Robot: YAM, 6 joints.
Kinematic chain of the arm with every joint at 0, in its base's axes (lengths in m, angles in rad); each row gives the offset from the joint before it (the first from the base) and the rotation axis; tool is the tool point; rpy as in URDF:
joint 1: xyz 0 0 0.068 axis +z
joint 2: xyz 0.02 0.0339 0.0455 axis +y
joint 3: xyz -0.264 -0.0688 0 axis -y
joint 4: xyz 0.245 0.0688 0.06 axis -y
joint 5: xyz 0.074 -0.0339 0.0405 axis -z
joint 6: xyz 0.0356 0 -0.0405 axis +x
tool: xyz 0 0 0 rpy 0 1.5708 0
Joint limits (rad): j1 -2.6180..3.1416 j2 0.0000..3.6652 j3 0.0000..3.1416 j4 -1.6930..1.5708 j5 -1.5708..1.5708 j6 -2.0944..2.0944
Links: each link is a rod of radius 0.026 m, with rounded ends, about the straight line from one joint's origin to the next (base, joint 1, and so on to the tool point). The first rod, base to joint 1, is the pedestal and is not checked.
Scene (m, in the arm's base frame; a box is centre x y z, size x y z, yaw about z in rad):
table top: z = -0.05
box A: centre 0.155 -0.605 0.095 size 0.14 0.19 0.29 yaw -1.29
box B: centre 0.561 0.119 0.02 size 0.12 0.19 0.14 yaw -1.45
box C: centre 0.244 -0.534 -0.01 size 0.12 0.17 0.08 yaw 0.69
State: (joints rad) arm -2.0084 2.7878 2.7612 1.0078 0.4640 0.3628
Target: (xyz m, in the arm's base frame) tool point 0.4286 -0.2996 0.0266
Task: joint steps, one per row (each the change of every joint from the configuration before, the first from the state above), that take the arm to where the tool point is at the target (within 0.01 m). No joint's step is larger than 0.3 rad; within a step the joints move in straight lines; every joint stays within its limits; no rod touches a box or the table.
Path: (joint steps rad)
1: -0.0508 -0.2843 0.1268 -0.0060 0.0820 -0.2088
2: -0.0509 -0.2843 0.1268 -0.0059 0.0821 -0.2088
3: -0.0508 -0.2843 0.1268 -0.0060 0.0820 -0.2088
4: 0.2640 0.1353 -0.2578 0.0443 -0.0332 0.1044
5: 0.2640 0.1352 -0.2578 0.0443 -0.0333 0.1044
6: 0.2640 0.1353 -0.2578 0.0443 -0.0332 0.1044
7: 0.2641 0.1353 -0.2579 0.0442 -0.0333 0.1044
8: 0.2640 0.1352 -0.2578 0.0443 -0.0332 0.1044
9: 0.2640 0.1353 -0.2578 0.0443 -0.0332 0.1044

